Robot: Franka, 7 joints.
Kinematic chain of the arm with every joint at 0, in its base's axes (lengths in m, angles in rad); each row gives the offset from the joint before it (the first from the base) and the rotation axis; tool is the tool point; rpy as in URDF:
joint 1: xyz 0 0 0.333 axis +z
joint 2: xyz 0 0 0 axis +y
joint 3: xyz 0 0 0.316 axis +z
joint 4: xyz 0.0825 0 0 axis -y
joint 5: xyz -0.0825 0 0.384 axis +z
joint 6: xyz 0 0 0 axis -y
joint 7: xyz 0.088 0 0 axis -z
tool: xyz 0 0 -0.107 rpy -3.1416 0 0
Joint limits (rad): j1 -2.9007..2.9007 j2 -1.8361..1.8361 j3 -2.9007..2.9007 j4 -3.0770..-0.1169 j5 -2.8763..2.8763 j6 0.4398..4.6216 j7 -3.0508..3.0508
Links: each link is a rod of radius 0.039 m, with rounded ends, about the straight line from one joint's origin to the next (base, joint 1, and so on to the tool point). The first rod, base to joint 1, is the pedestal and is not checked.
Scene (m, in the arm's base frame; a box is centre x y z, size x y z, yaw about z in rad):
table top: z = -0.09
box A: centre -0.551 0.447 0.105 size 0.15 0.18 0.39 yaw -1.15
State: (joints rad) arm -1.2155 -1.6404 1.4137 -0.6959 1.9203 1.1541 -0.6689
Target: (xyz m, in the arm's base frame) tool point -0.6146 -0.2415 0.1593
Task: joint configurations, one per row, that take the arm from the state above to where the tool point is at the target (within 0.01 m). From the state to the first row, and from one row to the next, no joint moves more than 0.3 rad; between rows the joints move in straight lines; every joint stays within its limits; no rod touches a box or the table.
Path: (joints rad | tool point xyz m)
1: -1.0128 -1.5095 1.5306 -0.5994 1.9768 1.2048 -0.4107 | -0.2128 0.7519 0.2668
2: -0.8100 -1.3787 1.6476 -0.5029 2.0334 1.2554 -0.1524 | -0.4183 0.6712 0.3532
3: -0.6073 -1.2478 1.7645 -0.4064 2.0899 1.3061 0.1058 | -0.5833 0.5272 0.4555
4: -0.4045 -1.1170 1.8815 -0.3099 2.1464 1.3568 0.3641 | -0.6836 0.3375 0.5688
5: -0.2018 -0.9861 1.9984 -0.2134 2.2030 1.4075 0.6223 | -0.7036 0.1296 0.6866
6: 0.0010 -0.8552 2.1154 -0.1169 2.2595 1.4581 0.8806 | -0.6404 -0.0636 0.8012
7: 0.0532 -0.9908 2.0401 -0.1169 2.2381 1.3102 0.6223 | -0.6843 -0.1040 0.6925
8: 0.1055 -1.1264 1.9649 -0.1169 2.2167 1.1624 0.3641 | -0.7072 -0.1436 0.5790
9: 0.1578 -1.2619 1.8896 -0.1169 2.1953 1.0145 0.1058 | -0.7094 -0.1793 0.4651
10: 0.2101 -1.3975 1.8144 -0.1169 2.1739 0.8666 -0.1524 | -0.6927 -0.2085 0.3549
11: 0.2623 -1.5330 1.7391 -0.1169 2.1525 0.7187 -0.4107 | -0.6599 -0.2295 0.2520
12: 0.3146 -1.6686 1.6639 -0.1169 2.1312 0.5708 -0.6689 | -0.6146 -0.2415 0.1593

